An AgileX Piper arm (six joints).
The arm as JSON. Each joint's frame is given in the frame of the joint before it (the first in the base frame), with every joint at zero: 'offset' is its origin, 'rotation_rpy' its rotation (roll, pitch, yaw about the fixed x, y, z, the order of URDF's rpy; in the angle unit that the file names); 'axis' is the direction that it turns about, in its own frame. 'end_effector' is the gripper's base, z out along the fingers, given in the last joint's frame.
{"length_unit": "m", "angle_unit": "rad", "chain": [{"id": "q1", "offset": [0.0, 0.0, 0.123], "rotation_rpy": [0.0, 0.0, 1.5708], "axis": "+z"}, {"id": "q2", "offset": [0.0, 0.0, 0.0], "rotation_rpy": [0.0, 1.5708, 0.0], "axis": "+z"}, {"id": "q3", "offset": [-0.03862, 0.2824, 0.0], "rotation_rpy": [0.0, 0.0, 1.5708], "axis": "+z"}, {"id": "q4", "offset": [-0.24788, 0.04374, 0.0], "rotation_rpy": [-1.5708, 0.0, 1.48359], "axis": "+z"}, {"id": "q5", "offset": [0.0, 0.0, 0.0], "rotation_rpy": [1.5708, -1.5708, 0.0], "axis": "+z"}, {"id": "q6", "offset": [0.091, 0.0, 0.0], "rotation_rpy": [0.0, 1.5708, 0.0], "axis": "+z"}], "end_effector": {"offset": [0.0, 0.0, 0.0], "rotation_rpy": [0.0, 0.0, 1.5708]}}
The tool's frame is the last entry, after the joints.
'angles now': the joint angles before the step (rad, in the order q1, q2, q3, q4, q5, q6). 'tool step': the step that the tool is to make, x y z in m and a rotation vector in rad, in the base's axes. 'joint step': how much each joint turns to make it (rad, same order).
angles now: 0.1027, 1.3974, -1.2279, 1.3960, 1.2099, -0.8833
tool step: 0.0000, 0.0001, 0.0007, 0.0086, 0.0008, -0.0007
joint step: -0.0001, -0.0002, 0.0003, 0.0087, 0.0001, -0.0002
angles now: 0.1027, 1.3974, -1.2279, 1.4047, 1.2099, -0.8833
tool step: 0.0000, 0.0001, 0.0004, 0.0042, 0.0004, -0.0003
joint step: 0.0002, -0.0001, -0.0001, 0.0042, -0.0001, 0.0002
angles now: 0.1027, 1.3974, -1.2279, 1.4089, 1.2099, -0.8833
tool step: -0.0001, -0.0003, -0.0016, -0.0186, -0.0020, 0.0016
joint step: -0.0001, 0.0000, 0.0001, -0.0187, 0.0001, -0.0003
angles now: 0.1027, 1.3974, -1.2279, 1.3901, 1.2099, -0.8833
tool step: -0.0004, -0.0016, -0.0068, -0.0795, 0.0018, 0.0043
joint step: 0.0000, 0.0000, -0.0002, -0.0829, 0.0001, 0.0111
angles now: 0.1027, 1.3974, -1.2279, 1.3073, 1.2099, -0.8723
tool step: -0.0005, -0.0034, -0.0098, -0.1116, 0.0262, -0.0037
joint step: 0.0000, -0.0001, -0.0001, -0.1227, 0.0001, 0.0425
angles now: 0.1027, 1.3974, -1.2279, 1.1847, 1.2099, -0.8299
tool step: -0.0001, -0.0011, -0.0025, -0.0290, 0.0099, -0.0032
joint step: 0.0000, 0.0000, -0.0002, -0.0328, 0.0000, 0.0151
